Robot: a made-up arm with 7 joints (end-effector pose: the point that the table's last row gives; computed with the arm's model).
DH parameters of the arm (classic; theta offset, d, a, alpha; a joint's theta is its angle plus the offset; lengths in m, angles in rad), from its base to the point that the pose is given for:
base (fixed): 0 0 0 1.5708
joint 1: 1.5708 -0.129 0 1.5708
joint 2: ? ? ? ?
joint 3: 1.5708 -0.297 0 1.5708
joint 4: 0 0 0 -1.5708
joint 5: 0 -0.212 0 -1.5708
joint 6: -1.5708 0 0 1.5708
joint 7: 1.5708 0 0 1.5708
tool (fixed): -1.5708 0 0 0
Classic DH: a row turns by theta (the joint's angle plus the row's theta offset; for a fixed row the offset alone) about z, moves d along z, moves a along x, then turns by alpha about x.
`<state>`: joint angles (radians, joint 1 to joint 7).
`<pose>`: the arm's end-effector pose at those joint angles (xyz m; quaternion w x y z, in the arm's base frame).
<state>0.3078 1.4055 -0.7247 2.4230 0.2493 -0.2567 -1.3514</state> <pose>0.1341 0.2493 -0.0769 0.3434 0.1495 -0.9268 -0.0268</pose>
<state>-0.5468 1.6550 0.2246 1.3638 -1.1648 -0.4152 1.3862</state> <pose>0.2116 0.4645 -0.0414 0.4026 0.2100 0.5240 -0.7206</pose>
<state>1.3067 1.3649 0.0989 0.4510 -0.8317 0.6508 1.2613</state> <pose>0.1117 0.6084 0.0651 0.9173 0.1886 -0.3057 0.1721</pose>
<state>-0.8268 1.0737 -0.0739 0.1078 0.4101 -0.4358 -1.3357</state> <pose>-0.1638 0.5745 -0.1817 0.3877 0.8999 -0.0920 -0.1775</pose>
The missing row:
joint 2: 1.5708 0 0 1.5708
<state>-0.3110 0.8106 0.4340 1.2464 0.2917 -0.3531 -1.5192</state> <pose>0.1154 0.4514 -0.2367 0.2564 0.6993 -0.5334 0.4009</pose>
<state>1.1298 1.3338 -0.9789 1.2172 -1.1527 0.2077 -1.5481</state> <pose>0.2711 0.4503 -0.0053 0.3743 -0.7410 0.4710 0.2985</pose>
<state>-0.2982 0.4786 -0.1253 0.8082 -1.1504 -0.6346 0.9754</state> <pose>0.0271 0.3162 -0.4294 0.5777 -0.2521 0.0567 -0.7743</pose>
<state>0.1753 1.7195 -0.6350 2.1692 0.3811 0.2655 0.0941</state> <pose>0.1522 0.3200 -0.0507 0.6574 0.1745 -0.4021 -0.6130</pose>
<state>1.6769 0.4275 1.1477 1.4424 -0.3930 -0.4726 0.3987</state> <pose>0.2051 0.4379 0.1087 0.0986 -0.4241 0.8423 -0.3179</pose>
